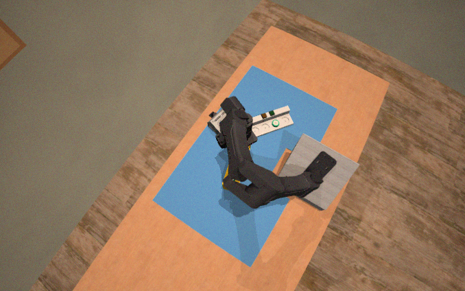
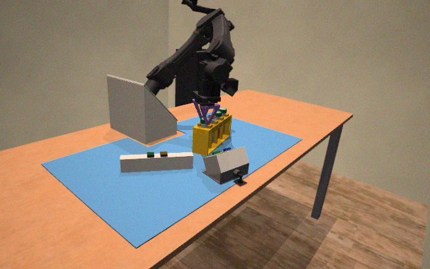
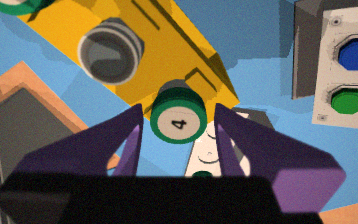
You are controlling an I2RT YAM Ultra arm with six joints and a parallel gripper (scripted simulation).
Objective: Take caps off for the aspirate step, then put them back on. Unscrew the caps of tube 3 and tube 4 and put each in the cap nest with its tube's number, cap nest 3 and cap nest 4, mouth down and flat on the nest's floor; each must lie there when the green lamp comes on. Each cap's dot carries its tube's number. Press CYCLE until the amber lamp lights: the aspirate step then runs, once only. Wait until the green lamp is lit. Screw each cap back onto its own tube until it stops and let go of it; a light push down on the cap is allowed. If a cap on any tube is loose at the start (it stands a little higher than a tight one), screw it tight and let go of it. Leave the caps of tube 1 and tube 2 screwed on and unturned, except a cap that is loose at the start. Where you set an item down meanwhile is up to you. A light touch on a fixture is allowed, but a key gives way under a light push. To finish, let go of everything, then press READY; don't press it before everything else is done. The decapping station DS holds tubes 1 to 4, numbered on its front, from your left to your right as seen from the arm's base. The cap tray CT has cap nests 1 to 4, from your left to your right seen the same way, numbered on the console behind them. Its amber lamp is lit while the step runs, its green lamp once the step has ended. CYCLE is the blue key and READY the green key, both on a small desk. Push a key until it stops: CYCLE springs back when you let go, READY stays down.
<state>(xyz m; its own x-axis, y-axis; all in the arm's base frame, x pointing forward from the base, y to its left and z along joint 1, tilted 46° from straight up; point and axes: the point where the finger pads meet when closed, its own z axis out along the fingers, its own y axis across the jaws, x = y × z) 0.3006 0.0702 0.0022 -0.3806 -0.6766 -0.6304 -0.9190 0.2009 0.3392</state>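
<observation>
Now: hand right at the cap 4. Also, from my hand: green key: 13 cm ahead, 8 cm to the right, 5 cm below; blue key: 14 cm ahead, 5 cm below, 3 cm to the right; cap 2: 10 cm to the left, 4 cm behind.
</observation>
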